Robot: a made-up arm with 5 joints.
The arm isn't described. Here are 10 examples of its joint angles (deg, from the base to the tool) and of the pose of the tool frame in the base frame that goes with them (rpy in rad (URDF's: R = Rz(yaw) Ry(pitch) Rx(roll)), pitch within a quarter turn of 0, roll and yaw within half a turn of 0; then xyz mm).
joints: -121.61 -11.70 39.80 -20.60 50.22
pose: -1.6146 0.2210 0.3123 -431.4 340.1 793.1
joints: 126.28 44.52 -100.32 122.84 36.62
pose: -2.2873 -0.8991 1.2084 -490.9 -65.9 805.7
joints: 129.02 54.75 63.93 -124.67 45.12
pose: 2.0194 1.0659 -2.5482 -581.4 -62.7 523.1
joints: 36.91 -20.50 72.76 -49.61 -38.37
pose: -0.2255 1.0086 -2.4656 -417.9 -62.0 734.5
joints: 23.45 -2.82 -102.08 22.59 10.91
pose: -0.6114 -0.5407 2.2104 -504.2 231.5 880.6
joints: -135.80 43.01 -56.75 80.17 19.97
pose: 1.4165 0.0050 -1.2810 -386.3 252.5 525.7
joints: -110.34 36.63 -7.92 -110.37 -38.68
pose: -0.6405 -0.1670 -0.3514 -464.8 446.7 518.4
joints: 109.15 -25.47 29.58 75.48 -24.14
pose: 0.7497 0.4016 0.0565 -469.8 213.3 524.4
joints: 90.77 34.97 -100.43 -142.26 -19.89
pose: 1.8594 -0.5217 1.7512 -575.8 -44.0 933.9
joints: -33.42 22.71 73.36 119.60 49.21
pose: -2.0675 -0.0239 -1.2505 -635.4 175.1 1042.4
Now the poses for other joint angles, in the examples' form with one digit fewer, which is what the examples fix.
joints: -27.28 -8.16 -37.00 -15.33 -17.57
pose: -0.047 0.059 0.320 -425 305 827
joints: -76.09 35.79 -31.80 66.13 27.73
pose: 2.768 0.920 -0.542 -376 391 777
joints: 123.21 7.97 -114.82 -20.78 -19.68
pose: -2.681 -0.999 -1.788 -621 16 723
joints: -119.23 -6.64 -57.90 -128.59 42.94
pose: 0.560 0.446 0.101 -430 379 536
